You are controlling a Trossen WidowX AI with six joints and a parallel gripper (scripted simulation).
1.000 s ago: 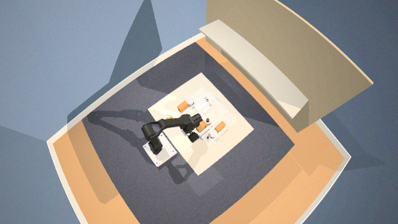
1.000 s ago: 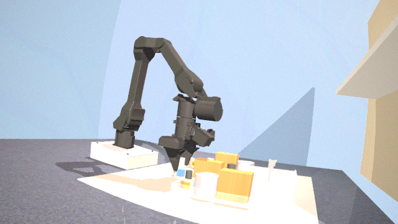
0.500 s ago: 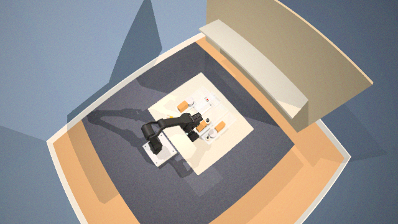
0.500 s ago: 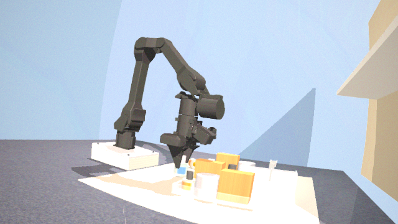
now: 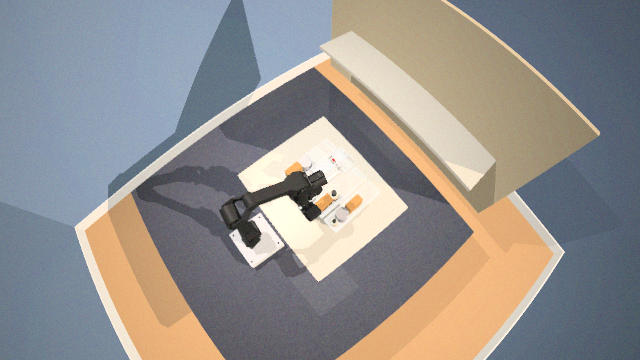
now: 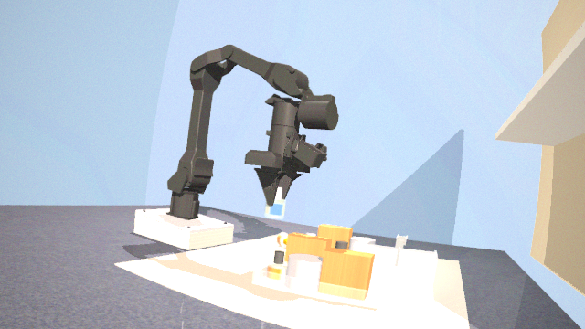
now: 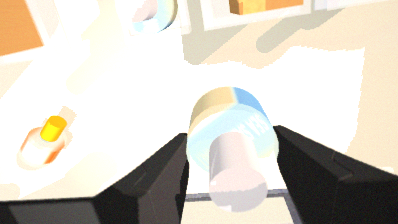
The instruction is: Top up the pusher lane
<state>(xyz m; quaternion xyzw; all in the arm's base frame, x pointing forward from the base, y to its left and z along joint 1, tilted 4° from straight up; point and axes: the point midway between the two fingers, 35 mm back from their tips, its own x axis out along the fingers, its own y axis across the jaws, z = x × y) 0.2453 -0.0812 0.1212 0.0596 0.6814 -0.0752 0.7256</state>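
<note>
My gripper tip is now 22 cm short of the pale lane, 10 cm above it and 4 cm to the right of it. Also, from my gripper tip: shelf unit (57 cm ahead, 25 cm above, 8 cm to the right).
</note>
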